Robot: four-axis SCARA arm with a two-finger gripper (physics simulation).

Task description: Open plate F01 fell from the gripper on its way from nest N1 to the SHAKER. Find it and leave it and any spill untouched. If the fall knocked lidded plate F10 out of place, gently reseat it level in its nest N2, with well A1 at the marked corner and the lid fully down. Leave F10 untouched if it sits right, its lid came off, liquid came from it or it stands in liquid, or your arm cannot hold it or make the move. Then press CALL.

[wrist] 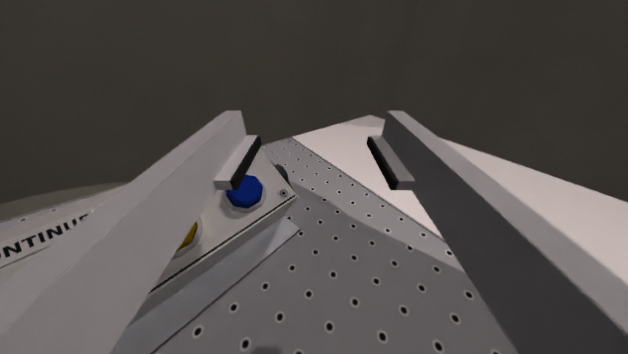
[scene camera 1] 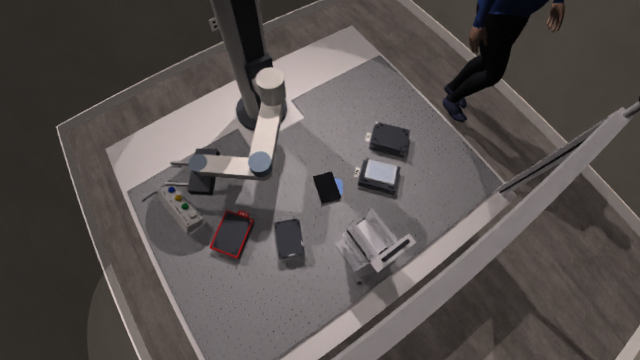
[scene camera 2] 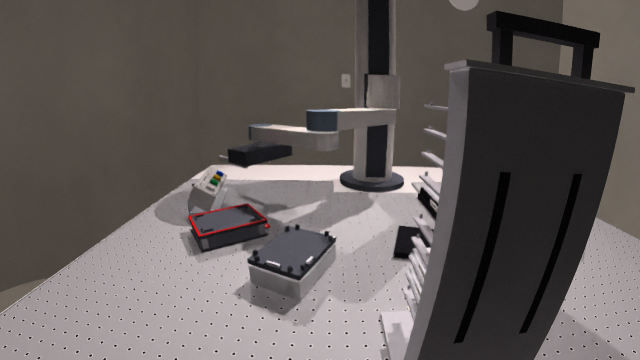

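Seen in the pictures: gripper, fingertip midpoint: (wrist: 314, 127) (scene camera 1: 168, 173); arm's base at its link origin: (scene camera 2: 371, 181).
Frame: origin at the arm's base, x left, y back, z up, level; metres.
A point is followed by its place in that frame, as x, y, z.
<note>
My gripper (scene camera 1: 169, 174) {-0.500, -0.142, 0.128} (scene camera 2: 223, 157) {-0.500, -0.142, 0.128} (wrist: 314, 127) {-0.500, -0.142, 0.128} is shut with nothing between its fingers, which keep a gap even so. It hangs by the blue-button end of the button box (scene camera 1: 180, 207) {-0.520, -0.286, 0.086} (scene camera 2: 202, 192) {-0.512, -0.370, 0.076} (wrist: 272, 186) {-0.530, -0.164, 0.071}. In the wrist view the left fingertip overlaps the edge of the blue button (scene camera 1: 171, 190) {-0.530, -0.191, 0.083} (scene camera 2: 219, 174) {-0.526, -0.197, 0.078} (wrist: 245, 191) {-0.525, -0.186, 0.081}; contact cannot be told. The CALL label does not show. A black plate (scene camera 1: 326, 188) {0.021, -0.523, 0.026} (scene camera 2: 404, 242) {-0.001, -0.527, 0.026}, apparently F01, lies on the table beside a blue patch (scene camera 1: 339, 186) {0.076, -0.544, 0.015}. A pale-topped plate (scene camera 1: 381, 172) {0.245, -0.607, 0.072}, apparently F10, sits in a dark nest (scene camera 1: 378, 188) {0.211, -0.647, 0.018} and looks straight.
Another dark nest (scene camera 1: 390, 139) {0.386, -0.503, 0.067} stands behind the pale plate. A red-rimmed tray (scene camera 1: 232, 234) {-0.405, -0.483, 0.053} (scene camera 2: 229, 221) {-0.391, -0.494, 0.053} and a grey box with a dark clipped top (scene camera 1: 289, 239) {-0.228, -0.628, 0.067} (scene camera 2: 295, 252) {-0.222, -0.638, 0.068} stand in front of the arm. A tall rack (scene camera 1: 395, 251) {-0.020, -0.884, 0.389} (scene camera 2: 530, 200) {-0.021, -0.898, 0.263} stands at the front. A person (scene camera 1: 492, 55) stands beyond the table.
</note>
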